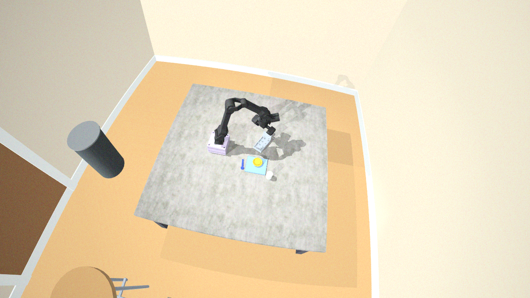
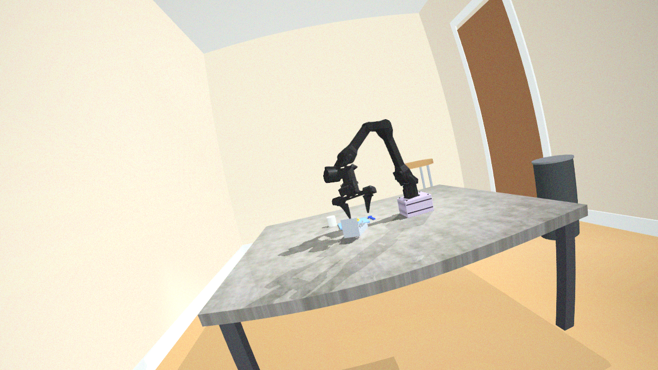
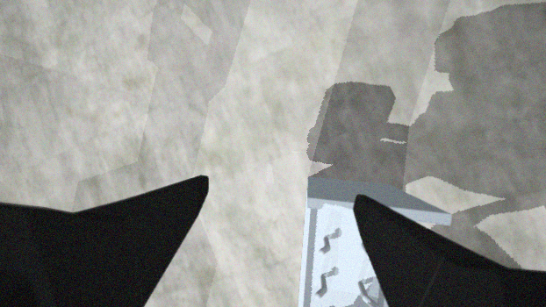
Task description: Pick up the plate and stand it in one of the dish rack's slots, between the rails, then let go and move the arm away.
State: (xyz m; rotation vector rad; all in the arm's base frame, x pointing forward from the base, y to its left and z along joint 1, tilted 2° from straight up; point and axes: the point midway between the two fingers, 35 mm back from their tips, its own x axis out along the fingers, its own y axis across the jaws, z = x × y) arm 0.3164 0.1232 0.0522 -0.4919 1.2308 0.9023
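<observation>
My gripper tip is now 9 cm to the left of the grey dish rack and 6 cm above it. From my gripper tip the other things lie so: yellow plate 26 cm to the right, 7 cm below, 3 cm behind; then blue utensil 28 cm to the right, 14 cm behind, 8 cm below; then white cup 36 cm to the right, 6 cm below, 6 cm ahead.
</observation>
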